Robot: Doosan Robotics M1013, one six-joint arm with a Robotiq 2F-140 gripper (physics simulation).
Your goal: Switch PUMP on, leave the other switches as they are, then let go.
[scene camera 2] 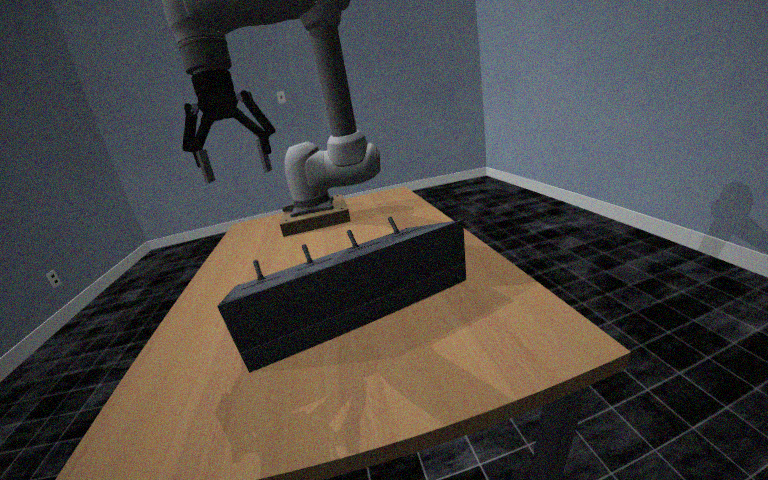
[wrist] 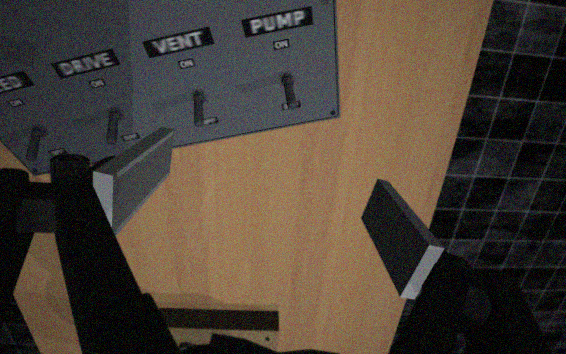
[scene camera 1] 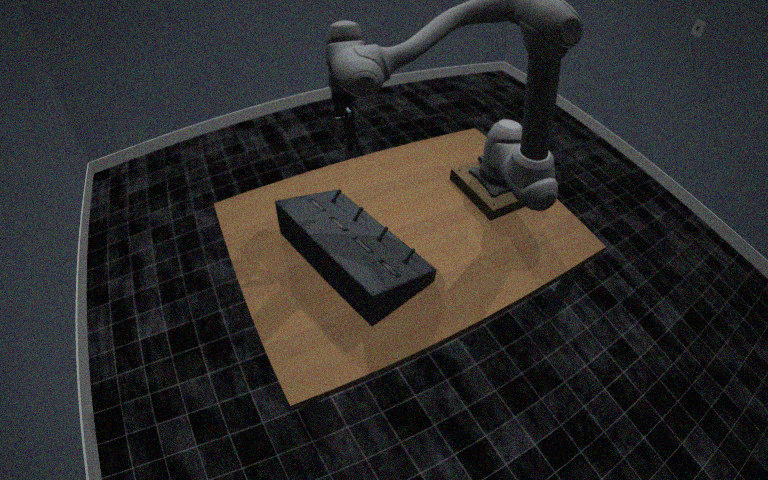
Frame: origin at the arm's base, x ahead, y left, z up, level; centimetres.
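Seen in the pictures: gripper, fingertip midpoint: [scene camera 2: 239,176] [wrist: 274,176] [scene camera 1: 344,145]; arm's base, origin of the base link: [scene camera 2: 313,207] [scene camera 1: 497,179].
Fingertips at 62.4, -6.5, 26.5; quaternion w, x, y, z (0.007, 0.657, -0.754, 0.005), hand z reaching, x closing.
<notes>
Pixels of each thing's top centre, then the offset from my fingertips to it, as dx, dy, dz. Level surfaces: height alone.
- PUMP lever, middle of its top: [wrist: 290,95] [scene camera 2: 255,261] [scene camera 1: 336,190] +2.6, -1.7, -19.2
- VENT lever, middle of its top: [wrist: 194,113] [scene camera 2: 304,245] -0.9, +9.7, -19.2
- DRIVE lever, middle of its top: [wrist: 105,132] -4.4, +21.2, -19.2
- FEED lever, middle of its top: [wrist: 23,149] -7.9, +32.7, -19.2
- wooden table, its level: dz -31.9
The dark switch box [scene camera 1: 334,249] [scene camera 2: 351,294] [wrist: 240,120] stands on the table, with FEED, DRIVE, VENT and PUMP switches. The PUMP lever [scene camera 1: 336,196] [scene camera 2: 258,270] [wrist: 288,91] is at the box's far end in scene camera 1 and its left end in scene camera 2. It tilts to OFF, away from its ON label. The VENT lever [wrist: 199,107], DRIVE lever [wrist: 113,125] and FEED lever [wrist: 35,143] also tilt to OFF. My gripper [scene camera 1: 350,134] [scene camera 2: 238,174] [wrist: 274,176] is open and empty, well above the table, on the robot-base side of the box's PUMP end, touching nothing.
The wooden table [scene camera 1: 419,169] [scene camera 2: 186,362] [wrist: 400,65] carries the box and the arm's base block [scene camera 1: 491,209] [scene camera 2: 314,221] [wrist: 225,320]. The dark tiled floor [scene camera 1: 186,384] [scene camera 2: 651,271] [wrist: 510,115] surrounds it. Walls rise beyond.
</notes>
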